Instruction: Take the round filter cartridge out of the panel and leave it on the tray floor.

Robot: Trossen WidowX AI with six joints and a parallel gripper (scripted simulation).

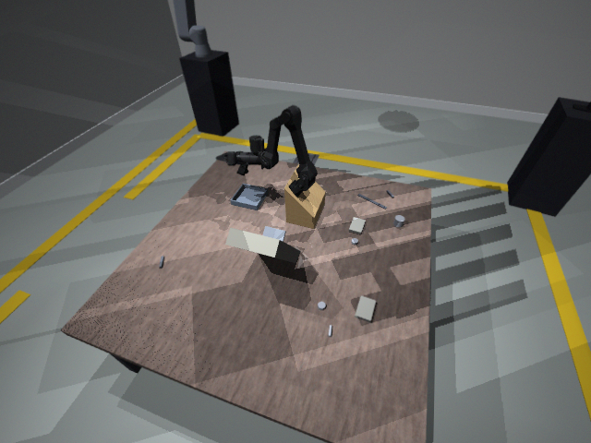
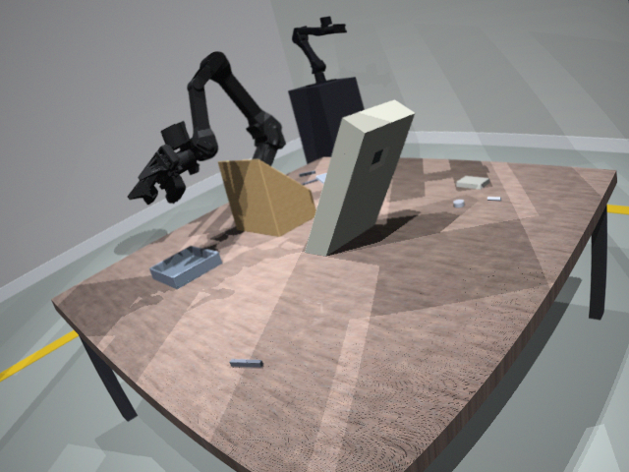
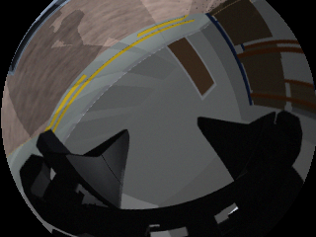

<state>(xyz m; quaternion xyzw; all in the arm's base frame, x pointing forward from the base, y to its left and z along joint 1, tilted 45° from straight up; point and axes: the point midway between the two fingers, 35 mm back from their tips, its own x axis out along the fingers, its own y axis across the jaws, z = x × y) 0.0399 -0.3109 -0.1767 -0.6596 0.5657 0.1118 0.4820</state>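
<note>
Now: gripper tip 42 cm to the right of the round filter cartridge, 34 cm short of it and 5 cm above it. Also, from my gripper tip: grey service panel 42 cm to the left, 29 cm ahead, 12 cm below; blue-grey tray 27 cm below, 9 cm to the left, 7 cm behind.
</note>
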